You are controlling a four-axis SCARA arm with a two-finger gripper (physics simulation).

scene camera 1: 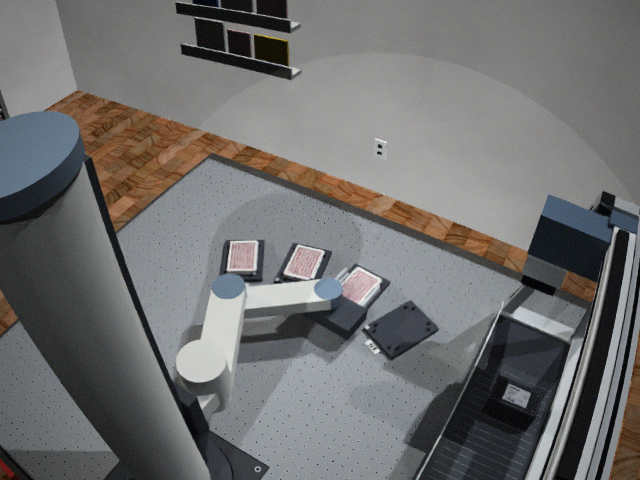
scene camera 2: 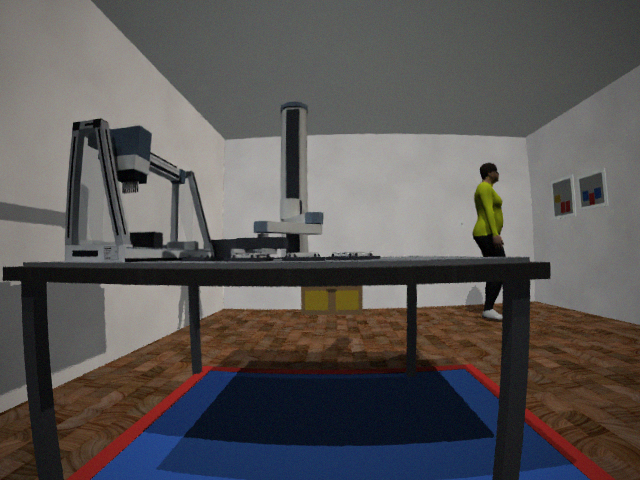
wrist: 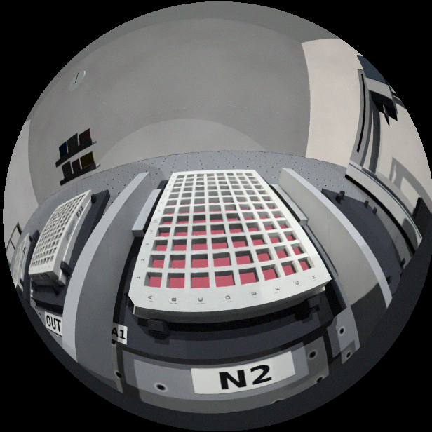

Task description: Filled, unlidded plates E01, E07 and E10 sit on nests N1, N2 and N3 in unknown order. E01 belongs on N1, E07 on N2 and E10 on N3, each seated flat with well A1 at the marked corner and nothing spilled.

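Places are measured from the arm's base along level axes (x ahead, y left, z up), in millimetres.
Pixels of known places: gripper, fingertip midpoint: [scene camera 1: 362,279] [scene camera 2: 247,251].
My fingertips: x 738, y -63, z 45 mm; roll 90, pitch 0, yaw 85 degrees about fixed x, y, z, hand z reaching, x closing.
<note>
For each thing: its top centre in the pictures, then the offset to it from my fingertips. "spot": a spot on its surface instead.
- white plate, middle of its top: [scene camera 1: 357,285] [scene camera 2: 250,253] dy +2, dx -24, dz -6 mm
- plate marked E10, middle of its top: [scene camera 1: 303,261] [scene camera 2: 301,252] dy +177, dx -23, dz -6 mm
- filled plate, middle of its top: [scene camera 1: 242,255] [scene camera 2: 351,252] dy +346, dx -95, dz -6 mm
- dark nest, middle of its top: [scene camera 1: 402,325] [scene camera 2: 209,255] dy -165, dx -81, dz -11 mm
- black box, surface spot: [scene camera 1: 512,403] spot: dy -508, dx -232, dz +87 mm
My gripper [scene camera 1: 358,287] [wrist: 217,178] is shut on a white plate [scene camera 1: 362,283] [wrist: 227,257] with red-filled wells, one finger along each long side. The plate looks level, at or barely above nest N2 [wrist: 225,345]; whether it rests flat is unclear. Its A1 well is at the near left, by the nest's A1 mark. Its name does not show. A plate marked E10 [scene camera 1: 305,262] [wrist: 60,232] sits on the nest labelled OUT, left of N2. Another filled plate [scene camera 1: 242,255] [wrist: 21,262] sits on the far-left nest; its name is unreadable. No spill is visible.
A dark nest [scene camera 1: 401,329] [wrist: 370,225] without a plate lies right of N2. A gantry machine [scene camera 1: 571,235] [scene camera 2: 131,147] with a dark deck and a black box [scene camera 1: 512,403] stands at the right in scene camera 1. The arm's column [scene camera 1: 98,310] [scene camera 2: 302,155] stands on the table.
</note>
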